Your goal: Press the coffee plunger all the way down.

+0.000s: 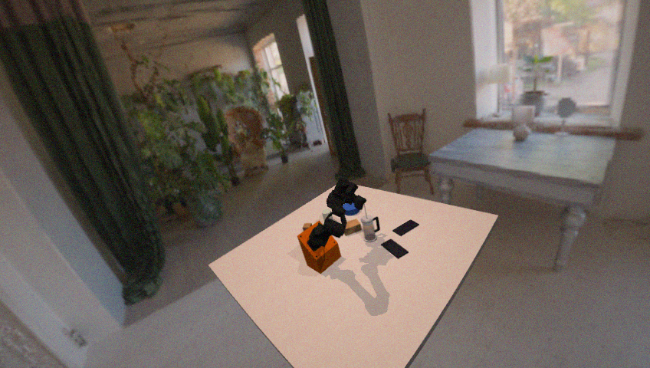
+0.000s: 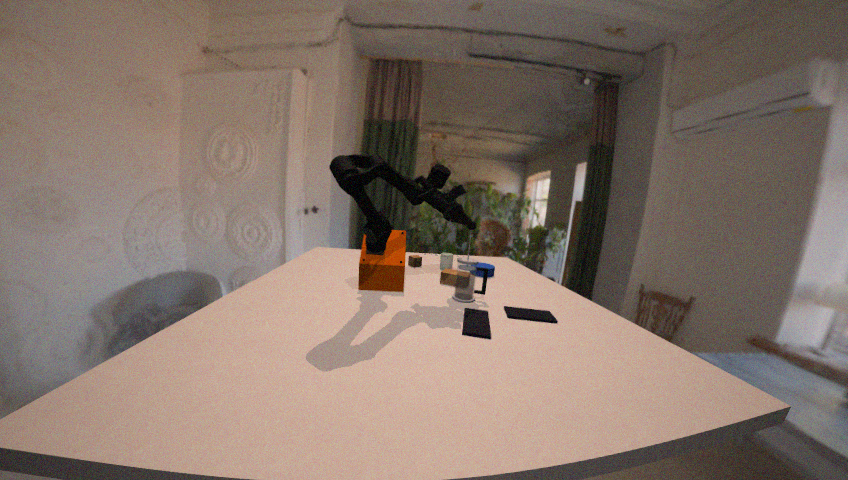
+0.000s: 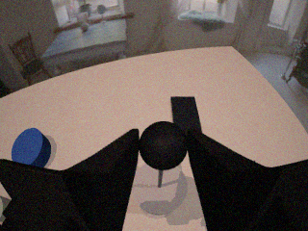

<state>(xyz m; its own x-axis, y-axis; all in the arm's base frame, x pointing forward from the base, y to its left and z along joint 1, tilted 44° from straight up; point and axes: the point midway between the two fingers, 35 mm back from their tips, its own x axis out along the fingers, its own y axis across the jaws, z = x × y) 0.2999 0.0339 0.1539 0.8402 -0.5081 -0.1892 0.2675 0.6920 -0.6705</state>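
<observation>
My gripper tip is now 130 mm above the coffee press and 10 mm short of it. Round my gripper tip: small brown cube: 410 mm to the left, 240 mm below, 160 mm behind; tan block: 240 mm below, 160 mm to the left.
</observation>
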